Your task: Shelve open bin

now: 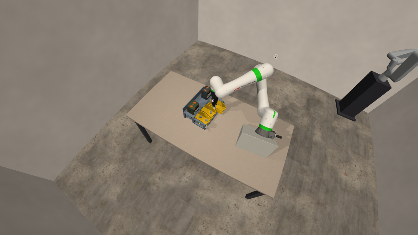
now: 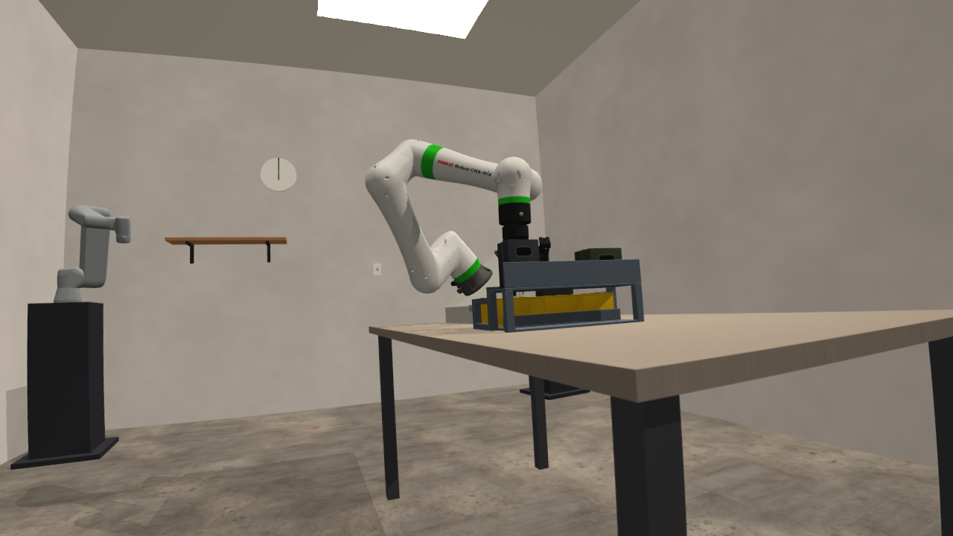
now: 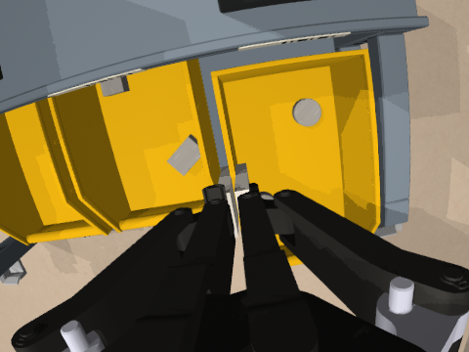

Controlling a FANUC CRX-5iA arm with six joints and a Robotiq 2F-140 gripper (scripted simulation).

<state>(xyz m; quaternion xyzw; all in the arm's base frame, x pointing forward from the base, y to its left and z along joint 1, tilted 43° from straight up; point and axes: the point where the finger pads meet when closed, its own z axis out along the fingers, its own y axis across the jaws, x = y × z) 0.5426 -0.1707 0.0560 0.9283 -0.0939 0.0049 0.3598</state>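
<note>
Right now my hand is 80 mm above the shelf lip, 70 mm to the right of it and 30 mm past it. Round my hand: grey shelf floor 100 mm ahead, 80 mm below, 50 mm to the left.
</note>
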